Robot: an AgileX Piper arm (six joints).
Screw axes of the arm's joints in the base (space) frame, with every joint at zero. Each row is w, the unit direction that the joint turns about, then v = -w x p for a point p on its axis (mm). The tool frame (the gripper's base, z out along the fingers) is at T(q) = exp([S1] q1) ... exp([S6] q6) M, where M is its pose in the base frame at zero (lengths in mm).
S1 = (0, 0, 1, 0, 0, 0)
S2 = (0, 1, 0, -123, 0, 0)
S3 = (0, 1, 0, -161.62, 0, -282.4)
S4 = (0.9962, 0, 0.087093, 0, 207.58, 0)
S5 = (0, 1, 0, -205.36, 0, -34.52)
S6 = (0.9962, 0, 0.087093, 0, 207.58, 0)
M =
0.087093 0 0.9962 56.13
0 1 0 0
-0.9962 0 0.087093 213.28
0 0 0 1
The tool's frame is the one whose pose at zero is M.
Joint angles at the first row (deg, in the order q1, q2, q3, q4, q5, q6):
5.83 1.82 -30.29 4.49 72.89 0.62
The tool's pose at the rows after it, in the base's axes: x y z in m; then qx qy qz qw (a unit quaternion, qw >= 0):
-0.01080 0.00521 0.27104 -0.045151 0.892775 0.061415 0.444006
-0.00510 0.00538 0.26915 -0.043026 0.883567 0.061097 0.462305
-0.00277 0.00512 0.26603 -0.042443 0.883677 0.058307 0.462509
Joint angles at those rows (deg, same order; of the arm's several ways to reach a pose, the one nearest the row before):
5.83 1.77 -29.82 4.21 69.93 0.57
5.83 1.72 -28.43 4.04 66.26 0.57
5.83 1.72 -27.56 3.73 65.38 0.56

